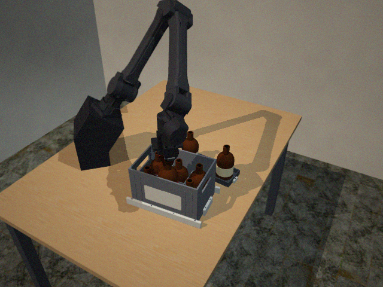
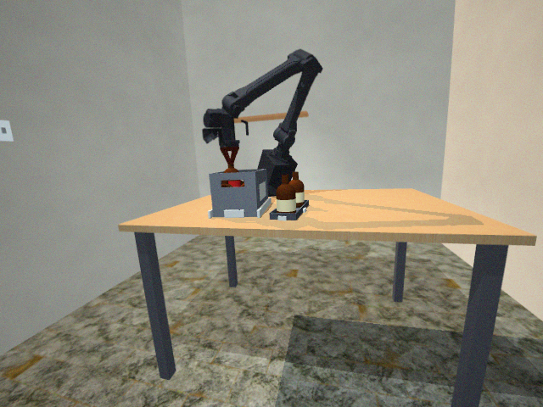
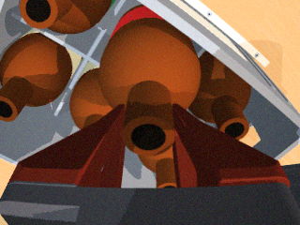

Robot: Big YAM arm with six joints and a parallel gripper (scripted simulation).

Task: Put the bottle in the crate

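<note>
Right now my hand is 130 mm above the grey crate, 40 mm to the right of it and 20 mm past it. The rest, counted from my hand: dark tray: 270 mm to the left, 200 mm below, 40 mm behind.
</note>
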